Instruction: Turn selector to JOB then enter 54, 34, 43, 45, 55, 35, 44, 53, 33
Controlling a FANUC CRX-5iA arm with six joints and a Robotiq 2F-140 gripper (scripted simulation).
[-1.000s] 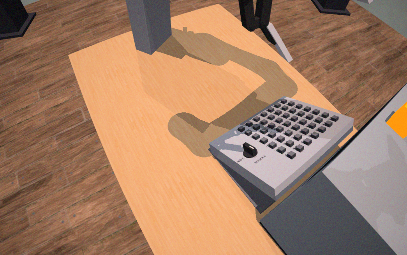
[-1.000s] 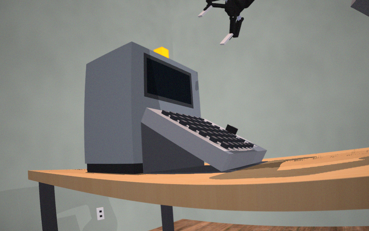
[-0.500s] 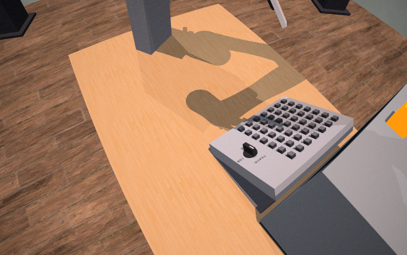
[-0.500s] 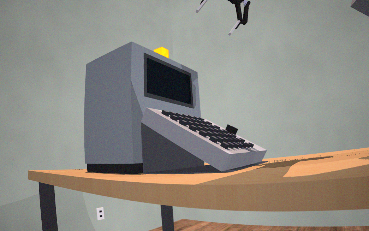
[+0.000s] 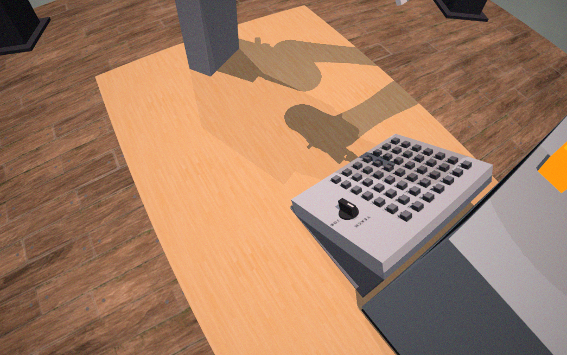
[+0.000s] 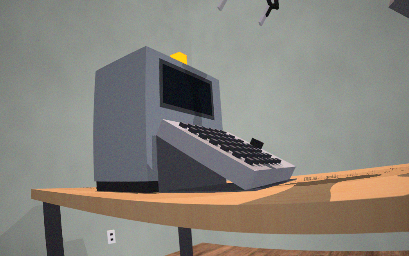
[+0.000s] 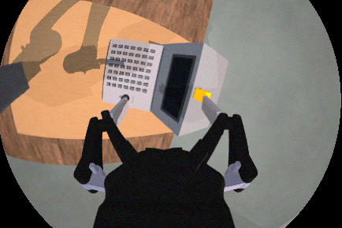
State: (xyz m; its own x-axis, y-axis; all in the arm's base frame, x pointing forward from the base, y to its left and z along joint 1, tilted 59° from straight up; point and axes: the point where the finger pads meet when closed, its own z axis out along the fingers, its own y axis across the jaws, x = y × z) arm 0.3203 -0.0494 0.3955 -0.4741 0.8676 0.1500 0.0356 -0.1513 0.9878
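Now: the key 400 mm below my hand, 80 mm to the left of it and 10 mm ahead of it. Also, from my hand: black selector knob 390 mm below, 110 mm ahead, 80 mm to the right; then grey keypad panel 440 mm below, 80 mm ahead, 20 mm to the left.
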